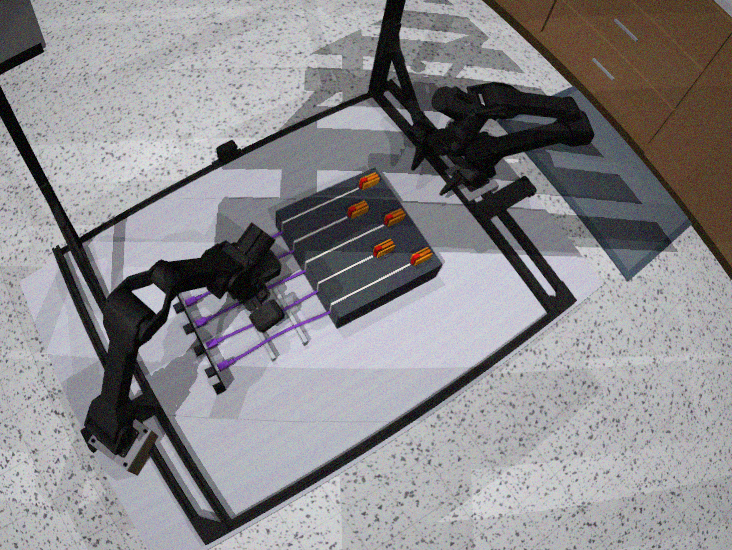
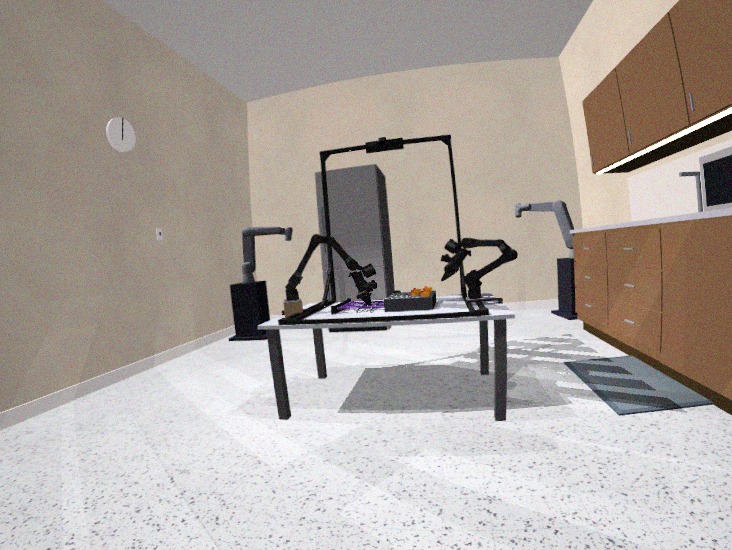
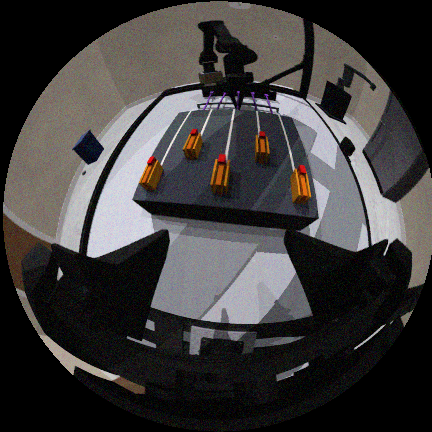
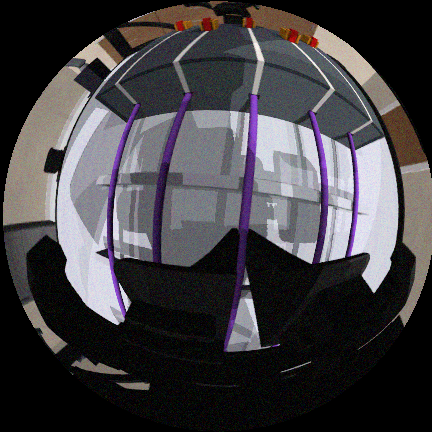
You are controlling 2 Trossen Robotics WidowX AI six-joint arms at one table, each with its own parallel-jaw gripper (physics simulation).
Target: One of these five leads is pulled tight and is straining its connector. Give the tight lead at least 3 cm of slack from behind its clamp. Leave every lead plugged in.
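Places are measured from the left arm's base along level axes (x ahead, y left, z up), in metres.
Pixels of known places: left gripper, between the fingertips: [image 1: 426,182] [image 2: 442,280] [image 3: 228,235]; right gripper, between the fingertips: [image 1: 259,294] [image 4: 239,234]; left arm's base, origin of its link: [image 2: 475,297] [image 3: 220,352]; right arm's base, origin of its link: [image 1: 119,436] [image 2: 292,300] [image 3: 209,71].
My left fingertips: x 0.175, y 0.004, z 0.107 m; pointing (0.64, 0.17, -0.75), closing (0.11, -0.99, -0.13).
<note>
Ahead of a thing's pixels: the offset from my left fingertips to its middle. "*": to the spot under its first point.
Five leads run from a black plug strip @[* dx +0.585, dy +0.139, dz -0.086 m] [image 1: 218,382] across the table and onto a dark board @[dx +0.321, dy +0.010, dz -0.083 m] [image 1: 386,297] [image 3: 250,189] [image 4: 217,76]. They are purple @[* dx +0.482, dy +0.108, dz -0.104 m] [image 1: 255,351] before the board and white on it, and each ends in an orange connector @[dx +0.086, dy +0.019, dz -0.062 m] [image 1: 394,216] [image 3: 220,177]. My right gripper [image 1: 257,301] [image 2: 366,297] [image 4: 239,234] is low over the purple stretch and shut on the middle purple lead @[* dx +0.337, dy +0.010, dz -0.105 m] [image 1: 290,278] [image 4: 250,160]. Clear clamp bars @[* dx +0.381, dy +0.127, dz -0.110 m] [image 1: 301,334] cross the leads just beyond it. My left gripper [image 1: 430,177] [image 2: 448,273] [image 3: 228,235] is open and empty, raised beyond the board's connector end.
A black frame [image 1: 418,406] borders the table top. An upright gantry post [image 1: 386,49] stands at the far corner near the left arm. A small black box [image 1: 227,148] sits on the far rail. Wooden cabinets [image 1: 582,44] stand beyond the table.
</note>
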